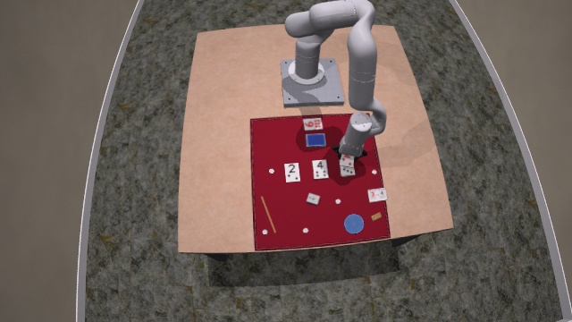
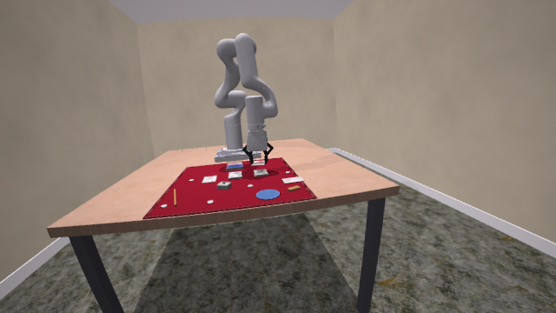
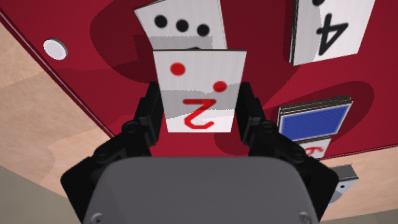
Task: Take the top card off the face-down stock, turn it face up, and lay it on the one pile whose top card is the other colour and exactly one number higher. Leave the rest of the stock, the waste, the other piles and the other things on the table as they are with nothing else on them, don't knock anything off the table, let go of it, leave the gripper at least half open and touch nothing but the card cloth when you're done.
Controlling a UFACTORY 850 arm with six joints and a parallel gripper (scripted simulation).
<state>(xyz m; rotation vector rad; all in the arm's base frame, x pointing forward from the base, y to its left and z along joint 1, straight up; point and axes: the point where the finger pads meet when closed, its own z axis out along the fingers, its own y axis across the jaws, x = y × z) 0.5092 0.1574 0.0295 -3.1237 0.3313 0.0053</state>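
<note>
My gripper is now 13 cm to the left of the red card cloth, 7 cm short of it and 7 cm above it. Round my hand: blue disc: 29 cm ahead, 6 cm below, 2 cm to the left; then grey block: 18 cm ahead, 16 cm to the right, 4 cm below; then wooden stick: 35 cm to the right, 24 cm ahead, 6 cm below.
</note>
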